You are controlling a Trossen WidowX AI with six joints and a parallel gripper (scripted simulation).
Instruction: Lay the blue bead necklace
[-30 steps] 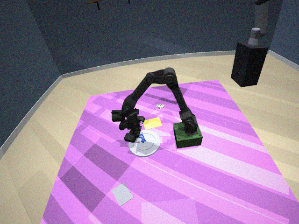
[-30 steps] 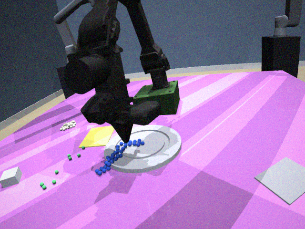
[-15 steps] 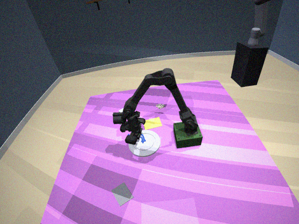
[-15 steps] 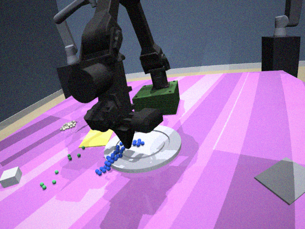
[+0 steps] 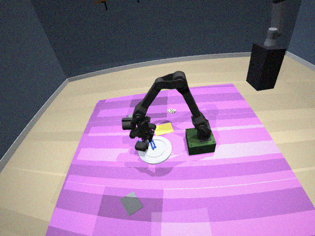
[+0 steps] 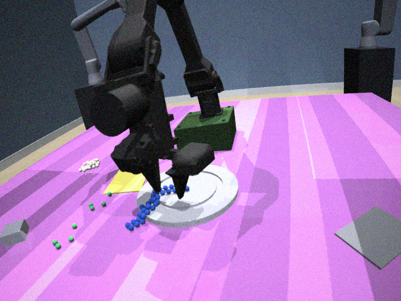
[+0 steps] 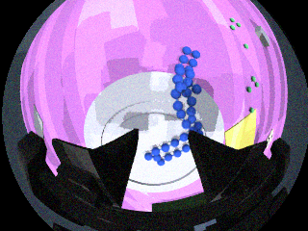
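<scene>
The round white bead board lies 3 cm behind my gripper tip, 2 cm to the left of it and 1 cm below it. The rest, counted from my gripper tip: yellow sheet: 10 cm behind, 13 cm to the right, 2 cm below; grey tile: 11 cm ahead, 33 cm to the left, 2 cm below; cube: 11 cm ahead, 30 cm to the right, 1 cm below.
</scene>
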